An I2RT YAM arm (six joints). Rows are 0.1 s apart.
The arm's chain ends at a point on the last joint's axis. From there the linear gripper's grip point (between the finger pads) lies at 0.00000 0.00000 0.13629 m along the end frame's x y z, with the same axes.
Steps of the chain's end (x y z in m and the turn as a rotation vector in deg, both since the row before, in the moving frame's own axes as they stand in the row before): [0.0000 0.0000 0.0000 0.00 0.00 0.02]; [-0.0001 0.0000 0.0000 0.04 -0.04 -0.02]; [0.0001 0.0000 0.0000 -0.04 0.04 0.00]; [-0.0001 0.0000 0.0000 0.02 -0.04 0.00]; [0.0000 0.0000 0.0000 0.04 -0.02 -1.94]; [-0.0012 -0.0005 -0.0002 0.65 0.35 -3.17]
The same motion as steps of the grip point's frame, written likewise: [0.0000 0.0000 0.0000 0.00 0.00 0.02]; [-0.0002 -0.0001 0.0000 0.04 -0.04 -0.02]; [0.0002 0.0001 0.0000 -0.04 0.04 0.00]; [-0.0002 0.0000 0.0000 0.02 -0.04 0.00]; [0.0000 -0.0001 0.0000 0.04 -0.02 -1.94]; [-0.0004 -0.0021 -0.0002 0.65 0.35 -3.17]
